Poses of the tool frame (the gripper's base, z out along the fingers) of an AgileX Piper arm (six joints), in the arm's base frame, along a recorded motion.
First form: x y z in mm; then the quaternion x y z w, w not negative.
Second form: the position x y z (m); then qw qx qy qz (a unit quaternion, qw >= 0). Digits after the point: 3 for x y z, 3 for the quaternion.
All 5 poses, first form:
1: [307 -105 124 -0.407 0.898 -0.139 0.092]
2: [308 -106 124 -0.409 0.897 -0.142 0.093]
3: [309 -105 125 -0.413 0.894 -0.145 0.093]
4: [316 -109 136 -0.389 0.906 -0.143 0.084]
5: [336 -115 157 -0.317 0.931 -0.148 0.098]
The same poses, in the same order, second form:
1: [0.307 -0.105 0.124 0.092 -0.407 0.898 -0.139]
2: [0.308 -0.106 0.124 0.093 -0.409 0.897 -0.142]
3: [0.309 -0.105 0.125 0.093 -0.413 0.894 -0.145]
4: [0.316 -0.109 0.136 0.084 -0.389 0.906 -0.143]
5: [0.336 -0.115 0.157 0.098 -0.317 0.931 -0.148]
